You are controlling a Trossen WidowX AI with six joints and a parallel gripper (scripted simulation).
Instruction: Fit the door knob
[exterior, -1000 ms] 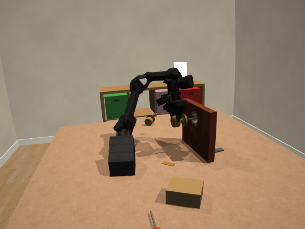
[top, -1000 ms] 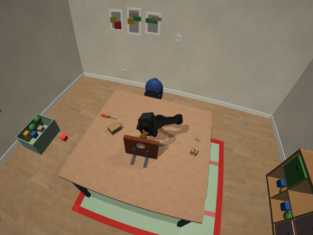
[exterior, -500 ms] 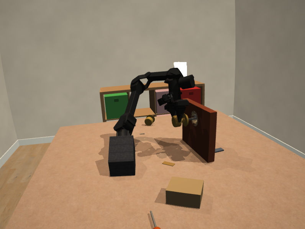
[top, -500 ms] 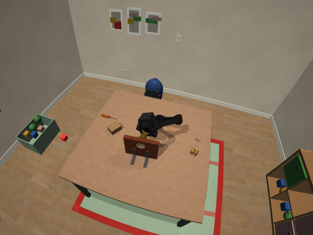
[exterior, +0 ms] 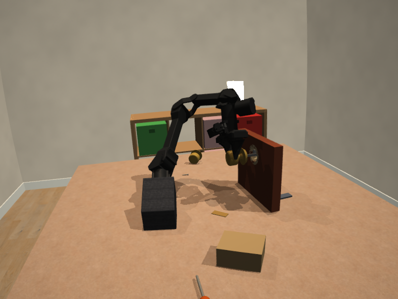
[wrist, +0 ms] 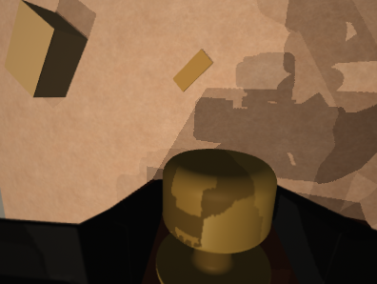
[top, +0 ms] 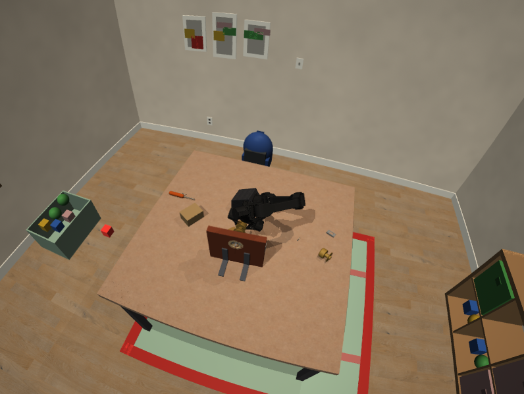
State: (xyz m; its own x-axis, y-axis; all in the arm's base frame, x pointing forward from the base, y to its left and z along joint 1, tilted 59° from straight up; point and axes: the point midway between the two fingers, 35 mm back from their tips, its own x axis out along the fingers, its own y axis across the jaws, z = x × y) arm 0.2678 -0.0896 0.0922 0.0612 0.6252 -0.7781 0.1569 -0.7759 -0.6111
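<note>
Now: the dark red wooden door panel 100 mm ahead of my hand, 10 mm to the left of it and 50 mm below it. Also, from my hand: screwdriver: 170 mm behind, 520 mm to the right, 190 mm below; tan box: 50 mm behind, 370 mm to the right, 170 mm below; flat plate: 70 mm behind, 110 mm to the right, 200 mm below.
</note>
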